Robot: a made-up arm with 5 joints.
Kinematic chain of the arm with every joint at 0, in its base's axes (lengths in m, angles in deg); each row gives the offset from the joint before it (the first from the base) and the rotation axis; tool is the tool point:
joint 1: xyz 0 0 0.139 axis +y
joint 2: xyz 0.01 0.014 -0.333 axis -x
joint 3: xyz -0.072 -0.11 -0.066 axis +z
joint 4: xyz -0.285 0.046 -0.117 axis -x
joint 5: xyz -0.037 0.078 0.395 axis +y
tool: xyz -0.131 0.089 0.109
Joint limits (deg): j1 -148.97..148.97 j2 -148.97..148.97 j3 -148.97..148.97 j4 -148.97..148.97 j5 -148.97..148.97
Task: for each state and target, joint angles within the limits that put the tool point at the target. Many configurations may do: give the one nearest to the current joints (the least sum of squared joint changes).
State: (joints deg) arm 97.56 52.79 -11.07 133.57 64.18
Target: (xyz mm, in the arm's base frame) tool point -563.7 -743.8 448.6
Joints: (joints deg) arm 75.69 67.89 38.05 148.97 48.53
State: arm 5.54 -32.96 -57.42 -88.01 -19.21
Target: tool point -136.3 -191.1 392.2
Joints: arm 50.43 -74.16 -78.85 -38.99 -5.57
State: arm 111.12 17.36 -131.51 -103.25 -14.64
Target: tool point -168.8 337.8 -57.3
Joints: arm 104.77 -6.88 -148.97 -59.50 -27.69
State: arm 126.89 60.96 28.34 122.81 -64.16
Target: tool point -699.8 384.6 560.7
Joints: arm 95.99 13.19 -23.31 83.75 -57.54
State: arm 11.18 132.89 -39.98 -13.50 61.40
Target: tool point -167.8 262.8 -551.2
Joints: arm -3.08 123.90 -43.25 -12.16 63.95
